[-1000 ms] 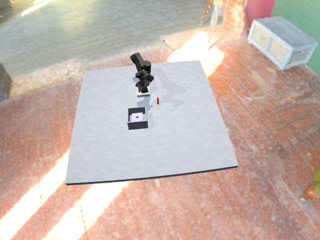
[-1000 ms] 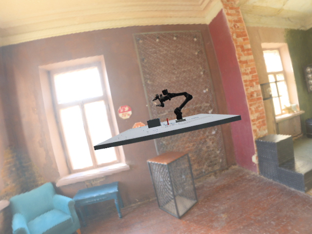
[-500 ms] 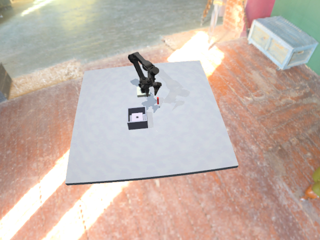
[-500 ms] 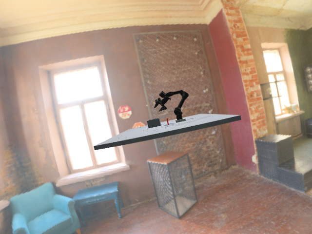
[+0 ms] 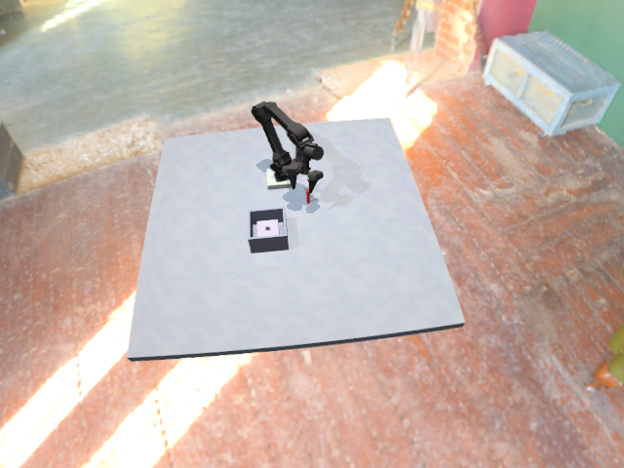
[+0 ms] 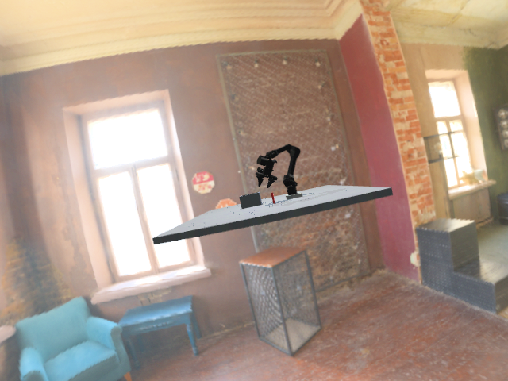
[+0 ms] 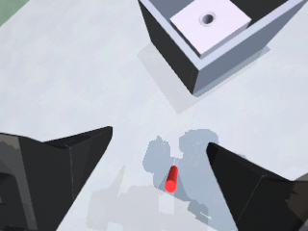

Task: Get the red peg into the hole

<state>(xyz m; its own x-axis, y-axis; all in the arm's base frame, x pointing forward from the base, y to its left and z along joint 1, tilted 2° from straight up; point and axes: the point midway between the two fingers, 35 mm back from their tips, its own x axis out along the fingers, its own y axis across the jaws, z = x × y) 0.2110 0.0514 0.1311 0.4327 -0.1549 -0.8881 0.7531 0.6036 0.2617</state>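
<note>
My gripper tip is now 9 cm above the red peg, 5 cm past it and 4 cm to the right of it. Also, from my gripper tip: dark box (18 cm to the right, 11 cm below, 10 cm ahead); pale plate (18 cm to the right, 10 cm ahead, 9 cm below).
</note>
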